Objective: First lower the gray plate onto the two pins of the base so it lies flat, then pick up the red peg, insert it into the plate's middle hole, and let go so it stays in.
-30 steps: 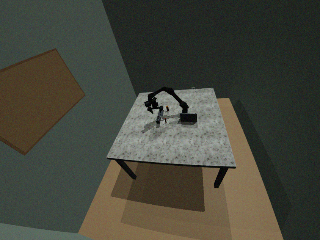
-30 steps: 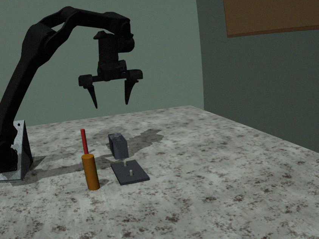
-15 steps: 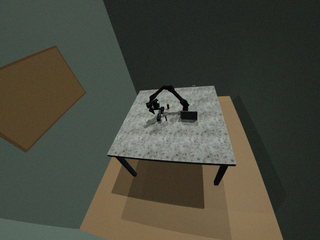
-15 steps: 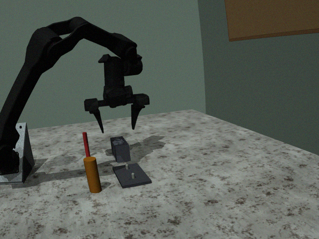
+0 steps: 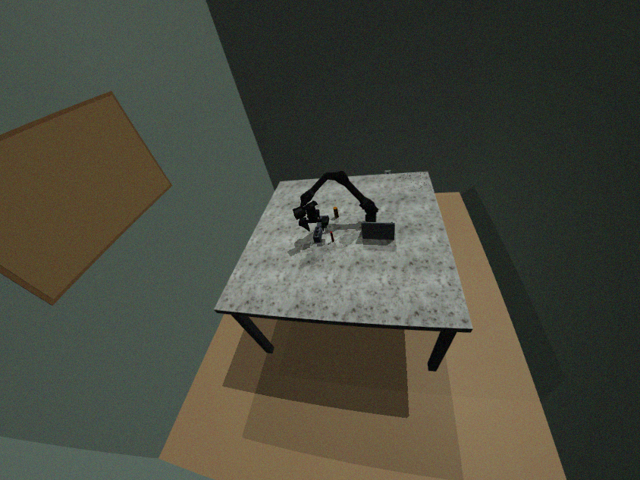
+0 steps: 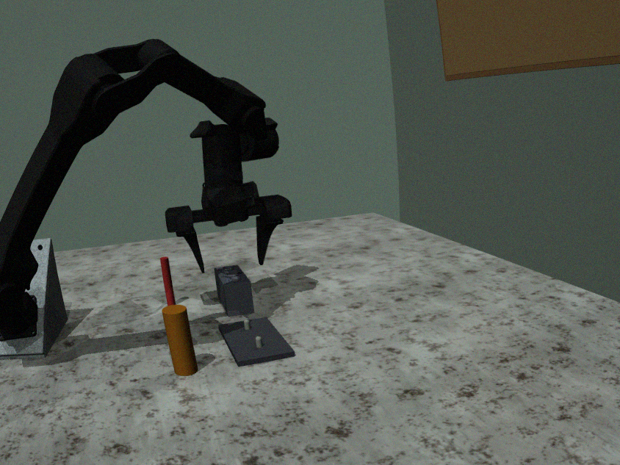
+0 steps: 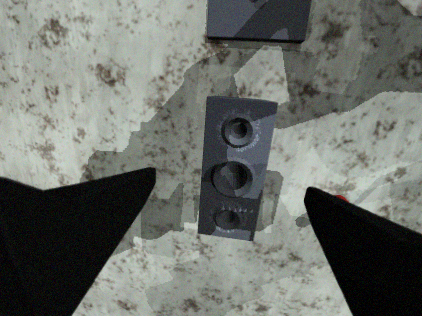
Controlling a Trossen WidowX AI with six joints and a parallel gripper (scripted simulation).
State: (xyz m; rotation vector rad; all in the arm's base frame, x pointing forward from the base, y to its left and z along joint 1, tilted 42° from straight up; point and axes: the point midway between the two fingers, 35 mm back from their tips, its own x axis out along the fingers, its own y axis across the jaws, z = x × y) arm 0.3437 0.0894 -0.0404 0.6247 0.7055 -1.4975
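My gripper tip is 2 cm above the gray plate. Also, from my gripper tip: orange cylinder: 21 cm to the right, 10 cm behind, 2 cm below; then red peg: 10 cm behind, 3 cm to the left, 2 cm below.
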